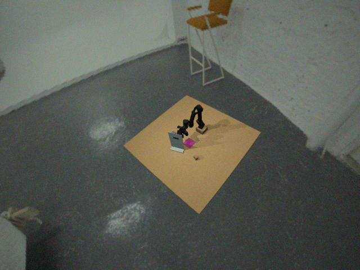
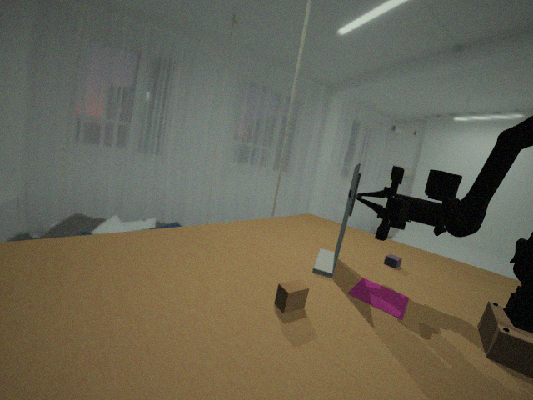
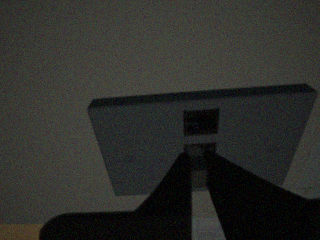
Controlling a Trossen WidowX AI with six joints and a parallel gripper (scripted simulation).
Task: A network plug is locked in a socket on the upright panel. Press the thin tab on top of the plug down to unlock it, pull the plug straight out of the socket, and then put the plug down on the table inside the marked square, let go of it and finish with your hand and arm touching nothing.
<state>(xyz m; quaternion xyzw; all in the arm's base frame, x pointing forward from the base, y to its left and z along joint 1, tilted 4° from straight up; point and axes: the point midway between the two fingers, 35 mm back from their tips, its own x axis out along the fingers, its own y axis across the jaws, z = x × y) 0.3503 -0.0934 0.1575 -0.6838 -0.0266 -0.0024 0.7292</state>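
The magenta marked square lies 21 cm below my gripper tip, 13 cm behind it and 7 cm to the left of it. Round my gripper tip: purple block 20 cm below, 19 cm to the right, 13 cm behind; then grey network plug right at my gripper tip; then grey upright panel 8 cm below, 2 cm ahead, 1 cm to the left.
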